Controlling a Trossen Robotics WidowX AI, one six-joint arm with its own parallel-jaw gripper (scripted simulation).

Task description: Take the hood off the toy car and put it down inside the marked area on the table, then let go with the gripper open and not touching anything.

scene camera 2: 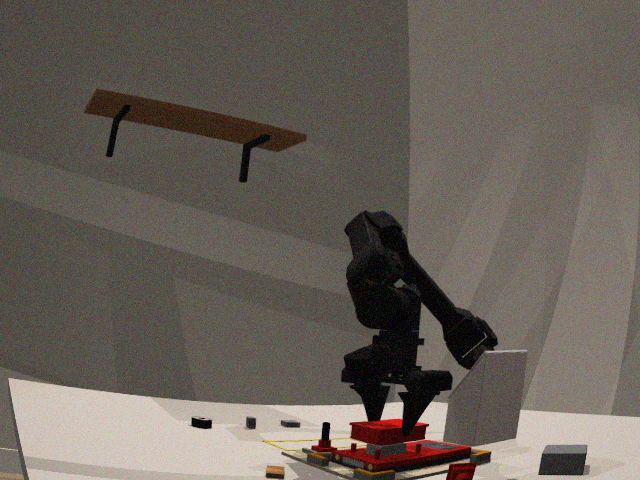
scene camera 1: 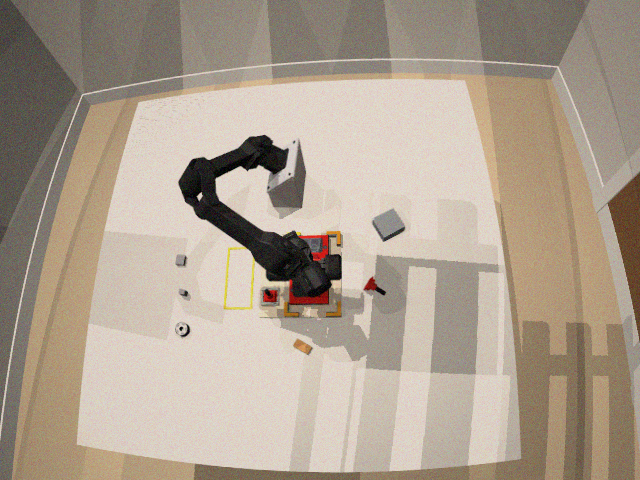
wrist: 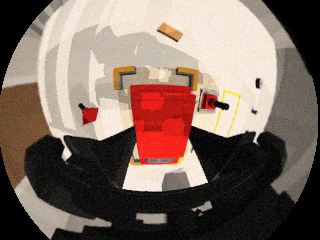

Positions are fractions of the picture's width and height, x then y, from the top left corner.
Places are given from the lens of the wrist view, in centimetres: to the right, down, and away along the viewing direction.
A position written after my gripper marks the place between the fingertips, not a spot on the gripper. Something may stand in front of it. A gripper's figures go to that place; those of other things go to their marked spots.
my gripper (wrist: 0.51, 0.54): 1, 1, 10
red hood (wrist: 0.51, 0.50): 1, 0, 8
